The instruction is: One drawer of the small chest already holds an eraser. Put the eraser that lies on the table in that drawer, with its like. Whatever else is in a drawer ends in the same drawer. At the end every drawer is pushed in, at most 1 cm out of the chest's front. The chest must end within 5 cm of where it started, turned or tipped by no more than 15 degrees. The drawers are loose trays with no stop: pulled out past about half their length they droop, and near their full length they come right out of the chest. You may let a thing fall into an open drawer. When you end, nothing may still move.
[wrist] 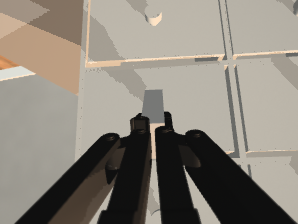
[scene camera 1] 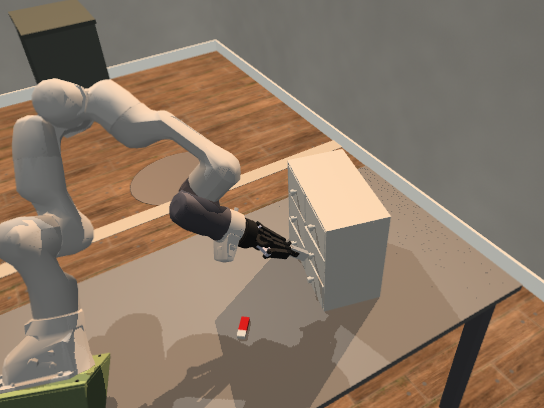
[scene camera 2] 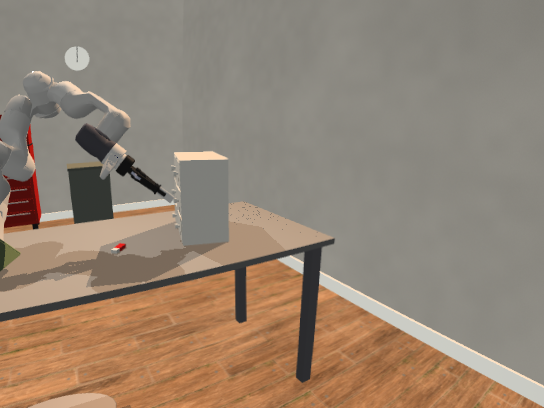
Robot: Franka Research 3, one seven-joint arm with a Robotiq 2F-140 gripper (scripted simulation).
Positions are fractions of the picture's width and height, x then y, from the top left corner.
Labels:
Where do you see a drawer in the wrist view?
At 0.66,0.43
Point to a small white chest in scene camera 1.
0.66,0.55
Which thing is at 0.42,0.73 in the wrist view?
My gripper.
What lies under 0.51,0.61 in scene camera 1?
My gripper.

